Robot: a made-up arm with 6 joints. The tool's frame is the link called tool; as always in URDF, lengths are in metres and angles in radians. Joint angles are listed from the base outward.
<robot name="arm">
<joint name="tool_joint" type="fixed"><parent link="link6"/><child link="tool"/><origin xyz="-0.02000 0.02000 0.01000" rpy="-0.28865 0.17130 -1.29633"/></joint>
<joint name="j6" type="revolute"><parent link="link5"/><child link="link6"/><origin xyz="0.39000 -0.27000 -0.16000" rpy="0.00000 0.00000 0.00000"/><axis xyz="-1 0 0"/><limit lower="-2.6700" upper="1.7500"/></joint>
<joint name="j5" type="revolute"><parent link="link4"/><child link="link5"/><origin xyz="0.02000 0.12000 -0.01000" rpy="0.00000 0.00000 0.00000"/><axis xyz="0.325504 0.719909 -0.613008"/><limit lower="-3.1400" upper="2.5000"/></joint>
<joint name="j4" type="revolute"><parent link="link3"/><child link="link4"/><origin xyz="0.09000 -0.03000 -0.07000" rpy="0.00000 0.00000 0.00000"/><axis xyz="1 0 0"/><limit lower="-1.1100" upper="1.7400"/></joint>
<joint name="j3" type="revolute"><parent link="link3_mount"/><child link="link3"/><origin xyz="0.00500 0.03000 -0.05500" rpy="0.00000 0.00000 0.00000"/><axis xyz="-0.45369 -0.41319 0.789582"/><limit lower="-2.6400" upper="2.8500"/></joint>
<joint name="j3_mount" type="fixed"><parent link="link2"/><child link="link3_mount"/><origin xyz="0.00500 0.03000 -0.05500" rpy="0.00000 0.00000 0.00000"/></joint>
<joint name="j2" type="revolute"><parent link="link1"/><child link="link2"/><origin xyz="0.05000 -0.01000 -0.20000" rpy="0.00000 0.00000 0.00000"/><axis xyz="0 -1 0"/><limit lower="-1.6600" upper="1.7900"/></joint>
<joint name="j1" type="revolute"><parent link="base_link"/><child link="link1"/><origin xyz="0.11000 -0.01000 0.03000" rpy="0.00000 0.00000 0.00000"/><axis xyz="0 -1 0"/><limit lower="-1.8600" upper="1.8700"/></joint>
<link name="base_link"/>
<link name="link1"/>
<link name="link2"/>
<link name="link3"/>
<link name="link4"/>
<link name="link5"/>
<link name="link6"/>
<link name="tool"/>
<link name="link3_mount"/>
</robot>
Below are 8 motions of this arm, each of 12 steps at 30 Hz.
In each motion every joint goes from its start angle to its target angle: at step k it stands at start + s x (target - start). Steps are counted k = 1, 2, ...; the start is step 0. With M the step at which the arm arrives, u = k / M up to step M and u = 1 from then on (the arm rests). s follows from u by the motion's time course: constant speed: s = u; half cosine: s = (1 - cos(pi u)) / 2; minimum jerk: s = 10 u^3 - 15 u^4 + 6 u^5.
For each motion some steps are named. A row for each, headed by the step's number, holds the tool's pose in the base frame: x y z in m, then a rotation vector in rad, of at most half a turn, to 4 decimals.
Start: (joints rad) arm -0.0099 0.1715 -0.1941 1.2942 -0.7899 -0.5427
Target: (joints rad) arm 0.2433 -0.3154 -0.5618 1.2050 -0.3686 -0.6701
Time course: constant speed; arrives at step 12
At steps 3, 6, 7, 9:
3: 0.7160 -0.1909 -0.3133 1.6896 0.4760 -0.6211
6: 0.7032 -0.1906 -0.4073 1.7488 0.6302 -0.7309
7: 0.6954 -0.1891 -0.4374 1.7699 0.6805 -0.7679
9: 0.6746 -0.1837 -0.4948 1.8140 0.7794 -0.8427

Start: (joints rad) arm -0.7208 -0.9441 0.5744 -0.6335 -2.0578 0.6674
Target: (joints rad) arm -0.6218 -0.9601 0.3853 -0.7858 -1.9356 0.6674
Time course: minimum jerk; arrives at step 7
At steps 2, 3, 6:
2: -0.2680 0.5711 -0.1412 0.4204 -0.5912 0.5869
3: -0.2674 0.5733 -0.1788 0.3591 -0.5822 0.6097
6: -0.2621 0.5695 -0.2804 0.1920 -0.5545 0.6660

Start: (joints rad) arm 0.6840 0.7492 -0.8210 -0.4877 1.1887 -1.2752
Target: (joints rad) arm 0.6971 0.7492 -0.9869 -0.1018 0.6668 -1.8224
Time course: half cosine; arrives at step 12
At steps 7, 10, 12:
7: 0.8255 -0.0615 -0.3498 2.5541 1.1375 -0.1127
10: 0.8649 -0.0610 -0.2998 2.6032 1.1139 0.2554
12: 0.8727 -0.0613 -0.2881 2.6102 1.1068 0.3391

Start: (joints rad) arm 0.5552 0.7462 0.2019 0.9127 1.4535 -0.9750
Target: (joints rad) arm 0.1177 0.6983 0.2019 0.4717 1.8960 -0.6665
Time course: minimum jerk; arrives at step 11
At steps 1, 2, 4, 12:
1: 0.7212 0.2097 -0.3417 1.1119 1.6322 -0.2779
2: 0.7127 0.2052 -0.3583 1.1115 1.6454 -0.3148
4: 0.6564 0.1819 -0.4445 1.0982 1.7194 -0.5185
12: 0.3681 0.1258 -0.6492 0.9170 1.9846 -1.2156

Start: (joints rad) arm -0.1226 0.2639 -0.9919 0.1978 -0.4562 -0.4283
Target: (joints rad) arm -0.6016 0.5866 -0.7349 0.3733 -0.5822 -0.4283
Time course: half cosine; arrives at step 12
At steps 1, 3, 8, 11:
1: 0.5060 -0.2866 -0.5835 0.8857 0.6738 -1.5562
3: 0.5004 -0.2855 -0.5756 0.8775 0.6567 -1.5341
8: 0.4737 -0.2715 -0.5297 0.8445 0.5894 -1.4243
11: 0.4636 -0.2625 -0.5085 0.8345 0.5687 -1.3795

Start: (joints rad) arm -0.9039 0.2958 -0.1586 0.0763 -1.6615 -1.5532
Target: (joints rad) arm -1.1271 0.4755 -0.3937 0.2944 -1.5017 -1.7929
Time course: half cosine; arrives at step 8
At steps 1, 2, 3, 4, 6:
1: 0.4317 0.2334 -0.2108 0.5532 0.9848 0.1794
2: 0.4380 0.2066 -0.2161 0.6055 1.0153 0.1483
3: 0.4446 0.1659 -0.2248 0.6857 1.0579 0.1027
4: 0.4480 0.1169 -0.2363 0.7832 1.1029 0.0502
6: 0.4416 0.0257 -0.2598 0.9709 1.1701 -0.0424

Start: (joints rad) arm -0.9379 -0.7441 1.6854 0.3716 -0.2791 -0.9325
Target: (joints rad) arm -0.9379 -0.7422 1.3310 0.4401 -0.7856 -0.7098
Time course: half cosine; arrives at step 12
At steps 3, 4, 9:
3: -0.1391 0.5594 -0.3502 0.3001 1.9397 0.5718
4: -0.1240 0.5615 -0.3461 0.3335 1.9070 0.5598
9: -0.0281 0.5582 -0.3269 0.5057 1.6919 0.4548

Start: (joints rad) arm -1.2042 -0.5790 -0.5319 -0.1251 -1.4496 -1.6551
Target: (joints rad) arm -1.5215 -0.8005 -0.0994 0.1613 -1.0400 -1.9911
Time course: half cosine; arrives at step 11
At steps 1, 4, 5, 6, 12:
1: -0.1411 0.0632 -0.6269 0.4874 2.4071 -0.7239
4: -0.2211 0.0535 -0.5992 0.6197 2.5836 -0.8441
5: -0.2624 0.0503 -0.5811 0.6920 2.6697 -0.9132
6: -0.3062 0.0484 -0.5590 0.7717 2.7565 -0.9927
12: -0.4380 0.0522 -0.4683 -0.8713 -2.5074 1.0810

